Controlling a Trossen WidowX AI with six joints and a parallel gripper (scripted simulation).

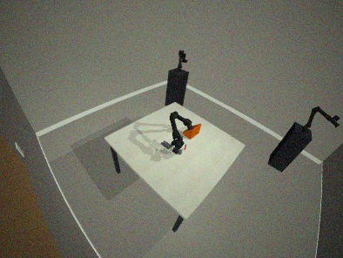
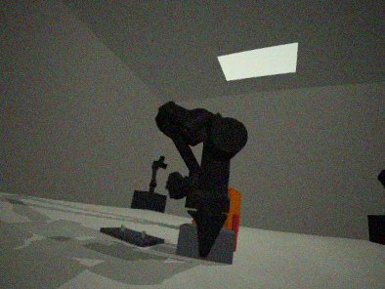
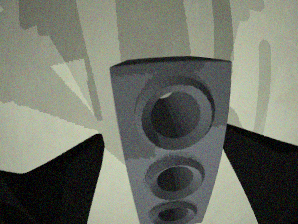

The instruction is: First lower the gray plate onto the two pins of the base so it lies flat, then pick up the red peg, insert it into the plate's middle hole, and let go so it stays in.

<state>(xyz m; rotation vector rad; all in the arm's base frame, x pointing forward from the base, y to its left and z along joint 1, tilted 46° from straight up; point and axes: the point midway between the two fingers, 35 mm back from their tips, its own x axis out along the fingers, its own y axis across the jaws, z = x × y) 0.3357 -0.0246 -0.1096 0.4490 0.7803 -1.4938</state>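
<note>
My gripper tip is now 30 mm below the gray plate. From my gripper tip the other things lie so: red peg: 100 mm behind, 40 mm to the left, 30 mm above; then dark base: 160 mm to the right.
</note>
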